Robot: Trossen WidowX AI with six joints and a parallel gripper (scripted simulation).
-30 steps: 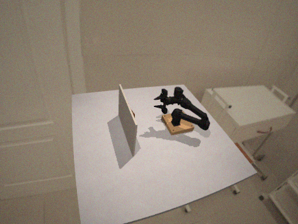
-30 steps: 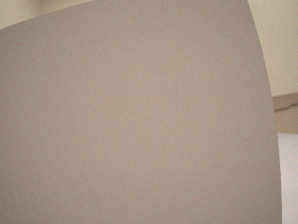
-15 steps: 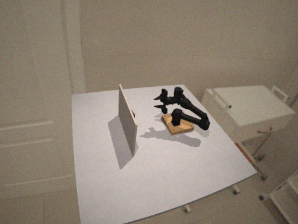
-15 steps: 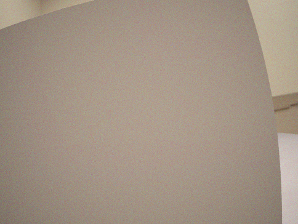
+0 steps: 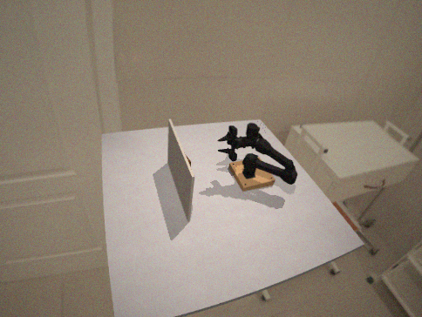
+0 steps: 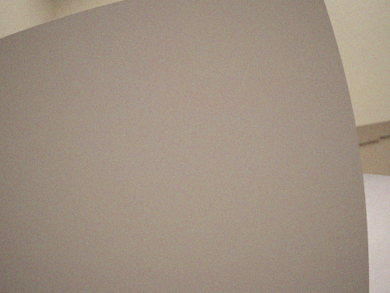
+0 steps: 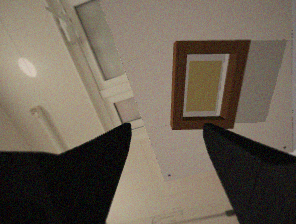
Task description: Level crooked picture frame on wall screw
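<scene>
My gripper tip is 190 mm short of the picture frame, 40 mm to the right of it and 90 mm above it. Also, from my gripper tip: wall panel (200 mm ahead, 20 mm to the left, 110 mm below).
</scene>
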